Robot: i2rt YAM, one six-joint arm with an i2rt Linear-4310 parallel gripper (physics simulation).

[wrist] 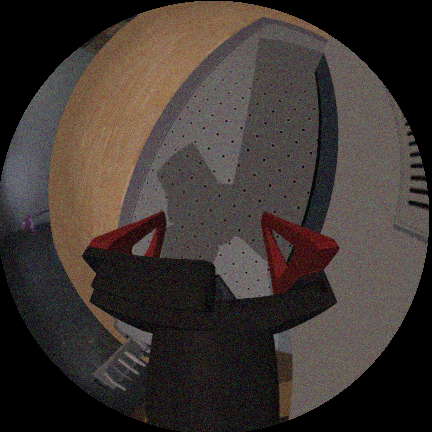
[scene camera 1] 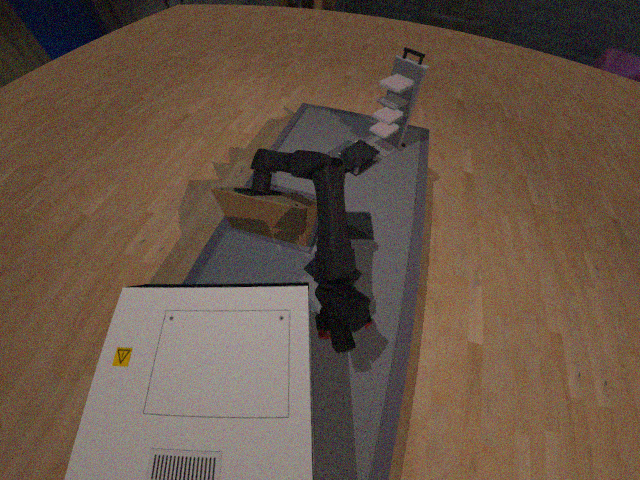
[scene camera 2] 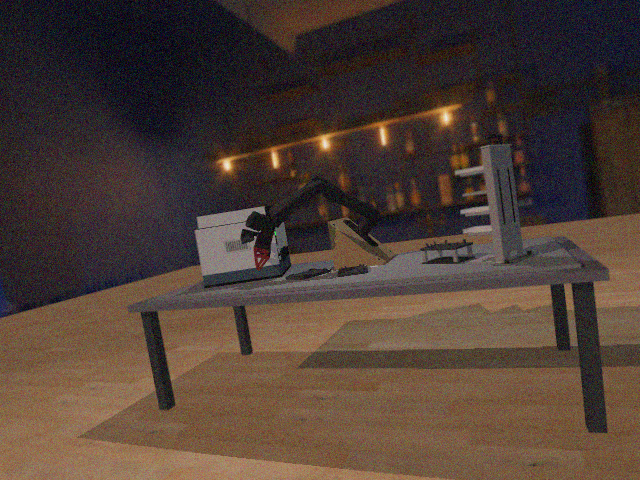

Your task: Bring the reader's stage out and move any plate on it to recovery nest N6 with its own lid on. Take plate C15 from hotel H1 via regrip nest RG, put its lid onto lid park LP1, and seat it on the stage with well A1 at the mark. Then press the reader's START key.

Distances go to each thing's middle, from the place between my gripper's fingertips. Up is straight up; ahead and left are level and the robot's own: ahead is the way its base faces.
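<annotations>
My hand relative to the reader (scene camera 2: 213, 260): 220 mm to the left of it, 220 mm past it, 70 mm below it.
</annotations>
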